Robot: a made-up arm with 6 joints.
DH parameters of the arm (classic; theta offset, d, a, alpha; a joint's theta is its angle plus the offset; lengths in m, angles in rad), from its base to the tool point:
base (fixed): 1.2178 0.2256 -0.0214 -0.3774
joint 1: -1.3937 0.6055 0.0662 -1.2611
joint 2: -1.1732 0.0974 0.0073 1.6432
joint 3: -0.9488 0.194 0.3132 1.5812
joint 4: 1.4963 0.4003 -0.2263 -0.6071
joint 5: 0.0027 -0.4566 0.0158 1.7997
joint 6: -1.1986 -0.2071 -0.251 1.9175
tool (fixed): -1.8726 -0.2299 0 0
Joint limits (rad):
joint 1: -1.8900..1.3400
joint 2: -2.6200..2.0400
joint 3: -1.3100..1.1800
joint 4: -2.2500..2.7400
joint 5: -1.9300..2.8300
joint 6: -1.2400..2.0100
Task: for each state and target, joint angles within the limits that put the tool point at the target. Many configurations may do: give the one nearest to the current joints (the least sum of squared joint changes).
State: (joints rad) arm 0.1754 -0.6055 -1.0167 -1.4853 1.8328 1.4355
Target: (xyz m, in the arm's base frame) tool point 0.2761 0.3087 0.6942
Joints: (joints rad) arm 0.3220 -0.6914 -1.2982 -1.1381 1.8357 1.5752
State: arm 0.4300 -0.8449 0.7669 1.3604 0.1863 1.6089
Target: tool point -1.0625 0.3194 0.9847
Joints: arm 0.0091 -1.1266 1.1800 1.5065 0.1681 1.8235
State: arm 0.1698 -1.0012 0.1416 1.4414 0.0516 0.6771
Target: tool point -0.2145 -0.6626 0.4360
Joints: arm 0.2428 -1.1858 -0.3064 1.6789 0.4646 1.2775
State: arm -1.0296 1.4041 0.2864 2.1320 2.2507 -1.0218
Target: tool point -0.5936 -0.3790 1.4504
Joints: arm -0.9429 0.9170 0.5208 2.6454 2.1649 -1.1911
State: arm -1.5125 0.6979 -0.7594 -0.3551 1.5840 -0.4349
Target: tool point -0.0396 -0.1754 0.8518
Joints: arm -1.1233 0.5116 -0.4273 -0.5917 1.9300 -1.2259
